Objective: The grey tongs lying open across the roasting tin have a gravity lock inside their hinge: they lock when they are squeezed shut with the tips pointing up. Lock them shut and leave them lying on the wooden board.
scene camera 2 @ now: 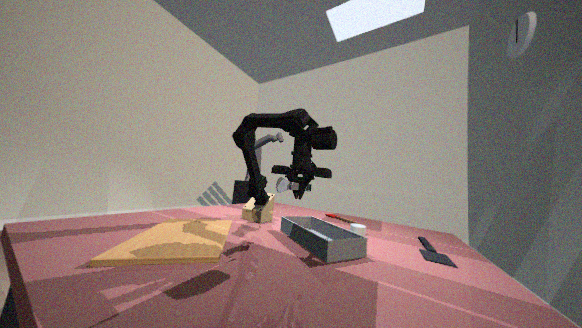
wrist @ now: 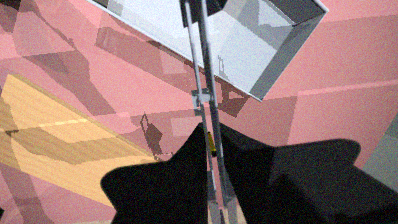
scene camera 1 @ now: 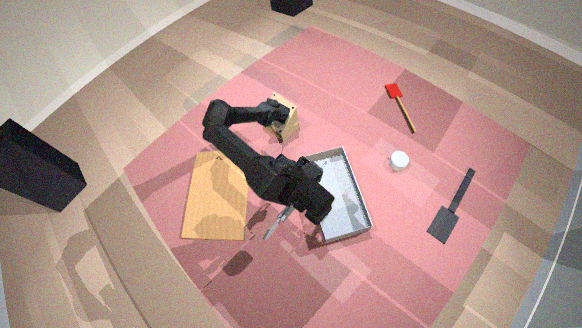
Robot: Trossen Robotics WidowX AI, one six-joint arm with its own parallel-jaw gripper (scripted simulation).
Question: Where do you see a wooden board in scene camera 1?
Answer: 216, 209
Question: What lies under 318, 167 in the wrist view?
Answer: My gripper.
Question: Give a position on a grey roasting tin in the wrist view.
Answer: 250, 52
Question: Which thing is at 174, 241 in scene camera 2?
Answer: A wooden board.
